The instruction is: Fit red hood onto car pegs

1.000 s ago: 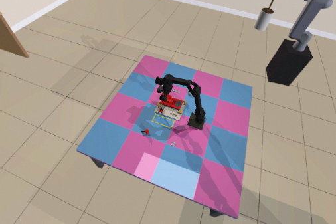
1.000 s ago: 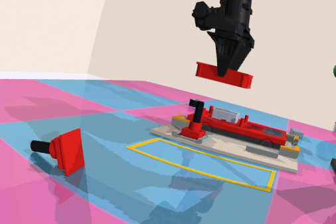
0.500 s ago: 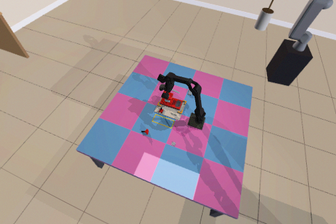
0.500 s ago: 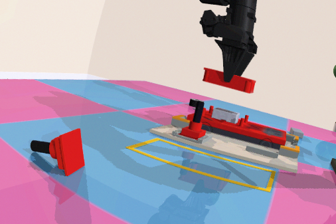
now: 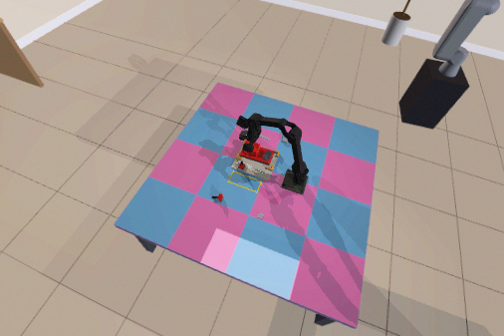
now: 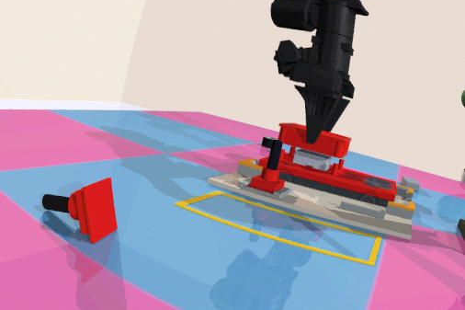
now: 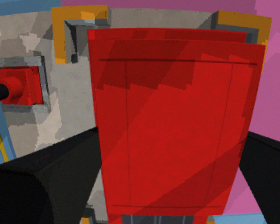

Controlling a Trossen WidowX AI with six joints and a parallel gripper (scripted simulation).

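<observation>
The red hood is 1 cm above my gripper tip. Round my gripper tip: grey jig 5 cm below, 4 cm behind, 3 cm to the left; grey engine block 3 cm below.
</observation>
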